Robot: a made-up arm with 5 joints.
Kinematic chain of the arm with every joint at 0, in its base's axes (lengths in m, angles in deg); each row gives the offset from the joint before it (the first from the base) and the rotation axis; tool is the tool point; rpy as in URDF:
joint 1: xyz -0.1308 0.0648 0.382 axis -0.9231 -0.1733 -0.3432
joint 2: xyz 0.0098 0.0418 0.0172 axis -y
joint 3: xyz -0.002 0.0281 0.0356 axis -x
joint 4: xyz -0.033 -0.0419 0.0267 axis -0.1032 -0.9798 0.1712
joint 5: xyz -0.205 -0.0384 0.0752 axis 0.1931 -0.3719 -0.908
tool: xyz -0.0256 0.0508 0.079 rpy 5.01 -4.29 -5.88
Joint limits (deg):
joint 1: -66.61..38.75
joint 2: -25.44..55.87
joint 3: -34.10..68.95
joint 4: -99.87..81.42
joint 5: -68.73..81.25
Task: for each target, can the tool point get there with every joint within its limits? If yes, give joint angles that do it. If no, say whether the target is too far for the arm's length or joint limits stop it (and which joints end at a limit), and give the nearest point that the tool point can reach.
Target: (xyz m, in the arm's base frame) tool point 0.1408 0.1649 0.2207
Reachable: no: joint limits stop it (at a limit: joint 1, joint 2, joint 3, joint 4, joint 5) | nearest point 0.1289 0.0266 0.3427 | short by 0.185 m
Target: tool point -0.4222 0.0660 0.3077
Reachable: yes | joints -3.56 32.67 -23.77 26.02 22.66
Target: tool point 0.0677 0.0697 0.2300
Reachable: no: joint limits stop it (at a limit: joint 1, joint 2, joint 3, joint 4, joint 5) | nearest point 0.1289 0.0266 0.3427 | short by 0.135 m
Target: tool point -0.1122 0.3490 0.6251
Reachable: yes | joints 2.58 8.90 54.65 -71.48 54.79
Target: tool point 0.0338 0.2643 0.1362
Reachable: no: joint limits stop it (at a limit: joint 2, joint 3, joint 4) | nearest point -0.1263 0.2008 0.1375 | short by 0.172 m
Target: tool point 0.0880 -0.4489 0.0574
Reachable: no: too far | nearest point -0.0147 -0.2318 0.3799 | short by 0.402 m
